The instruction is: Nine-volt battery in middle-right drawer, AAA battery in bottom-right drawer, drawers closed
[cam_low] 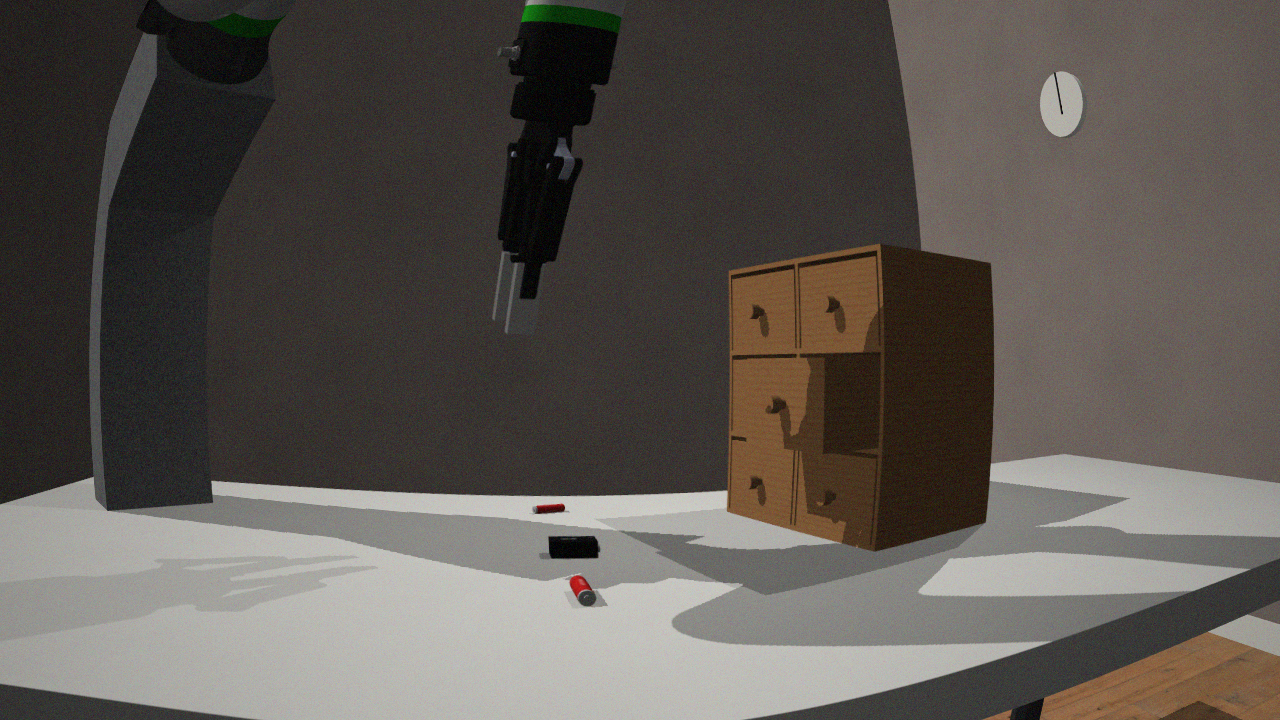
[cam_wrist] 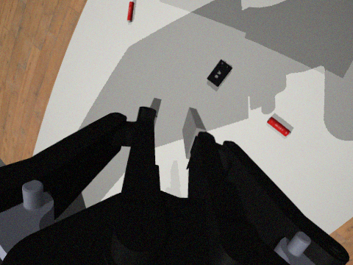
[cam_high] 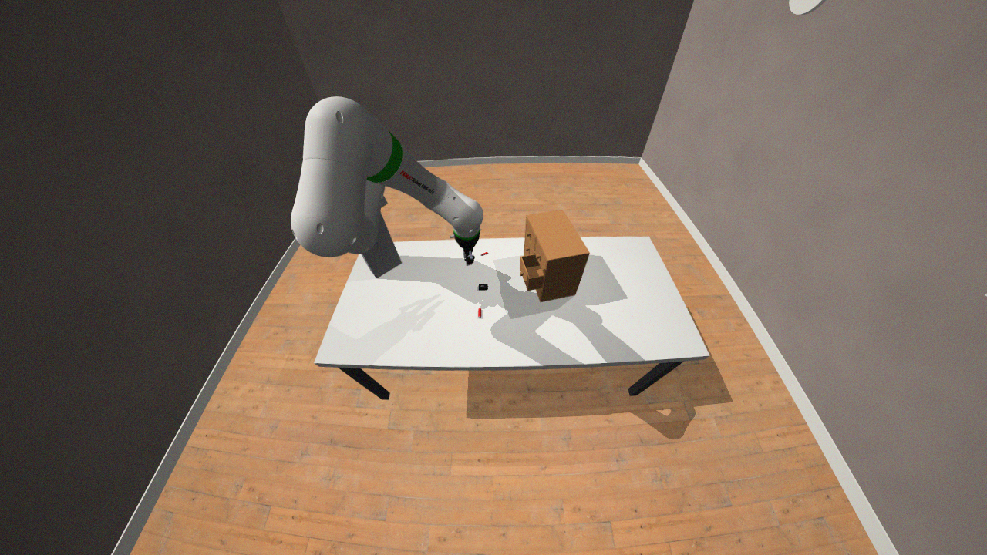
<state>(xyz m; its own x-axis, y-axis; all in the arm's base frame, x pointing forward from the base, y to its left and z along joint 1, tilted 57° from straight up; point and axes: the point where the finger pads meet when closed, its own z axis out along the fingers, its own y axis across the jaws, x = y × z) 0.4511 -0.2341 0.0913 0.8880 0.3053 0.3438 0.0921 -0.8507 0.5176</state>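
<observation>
Right now my hand is 70 mm short of the black nine-volt battery and 240 mm above it. The rest, counted from my hand: red AAA battery (150 mm ahead, 230 mm to the left, 250 mm below).
</observation>
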